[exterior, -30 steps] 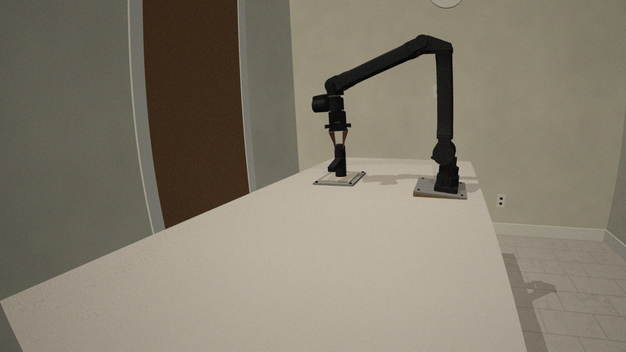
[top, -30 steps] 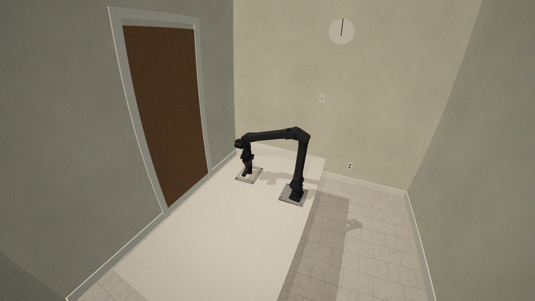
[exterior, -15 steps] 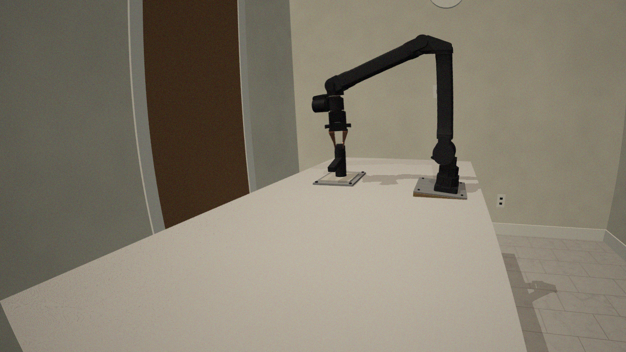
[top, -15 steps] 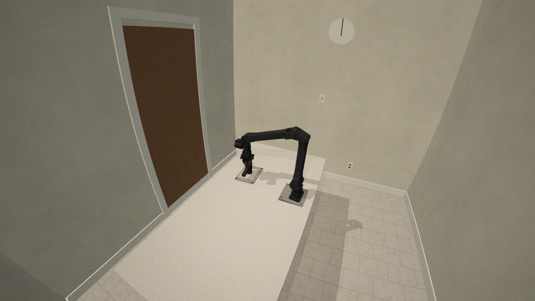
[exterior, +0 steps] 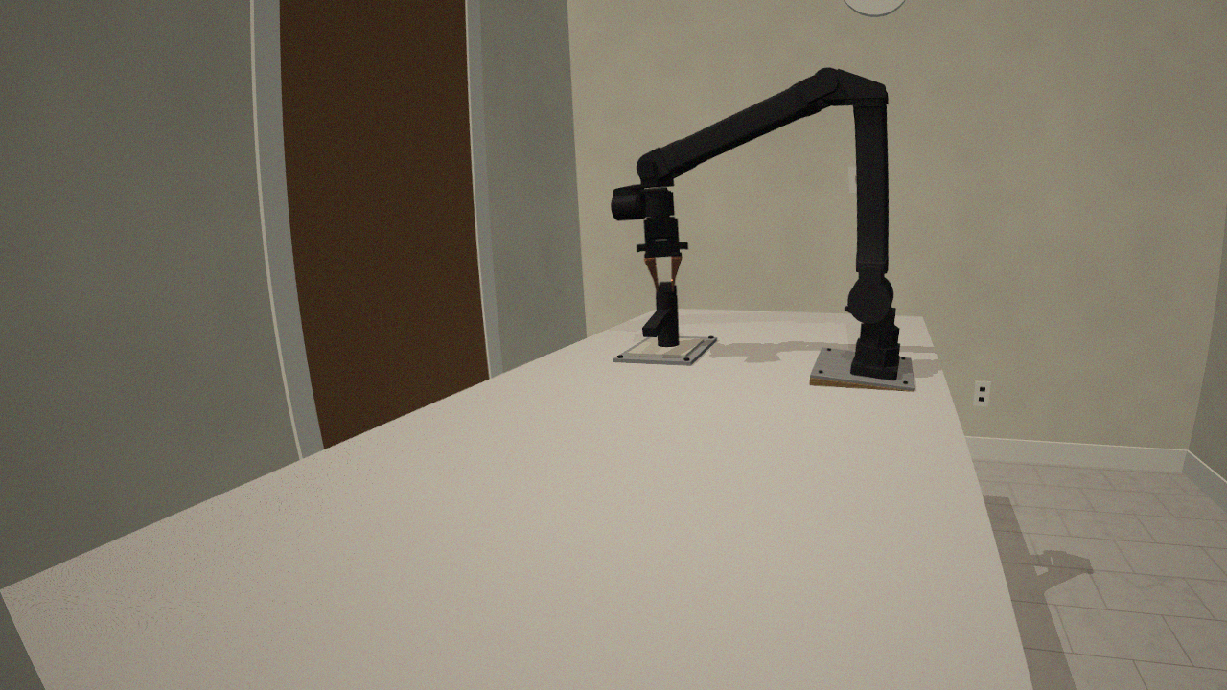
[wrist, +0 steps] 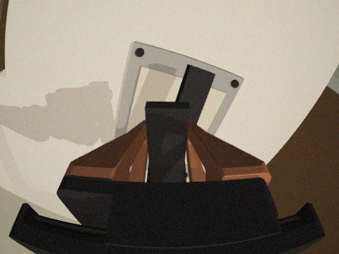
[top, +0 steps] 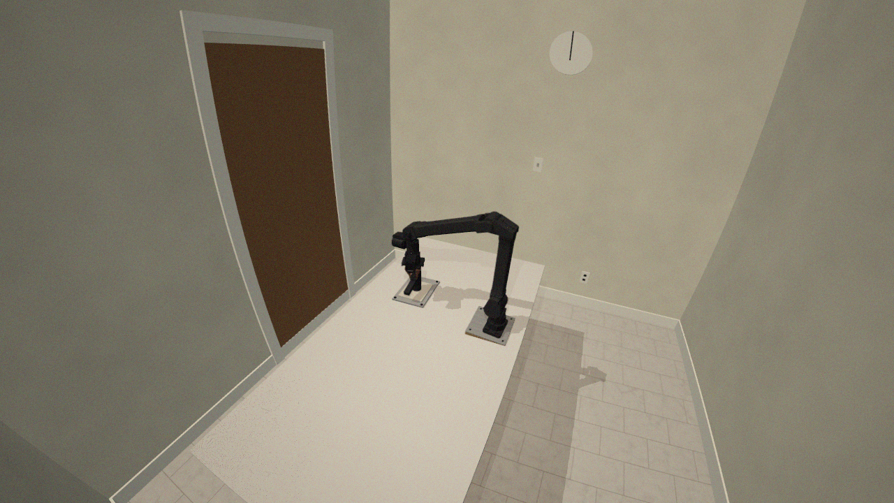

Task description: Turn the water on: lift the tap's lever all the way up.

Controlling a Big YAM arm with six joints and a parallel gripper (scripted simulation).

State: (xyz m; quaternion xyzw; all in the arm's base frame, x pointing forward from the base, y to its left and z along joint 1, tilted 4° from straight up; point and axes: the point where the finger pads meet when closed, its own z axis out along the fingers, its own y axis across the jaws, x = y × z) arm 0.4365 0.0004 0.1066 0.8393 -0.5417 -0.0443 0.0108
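Now: the lever 1 cm ahead of my hand and 3 cm to the right of it. From my hand the other things lie so: black tap: 3 cm ahead, 6 cm to the right, 6 cm below.
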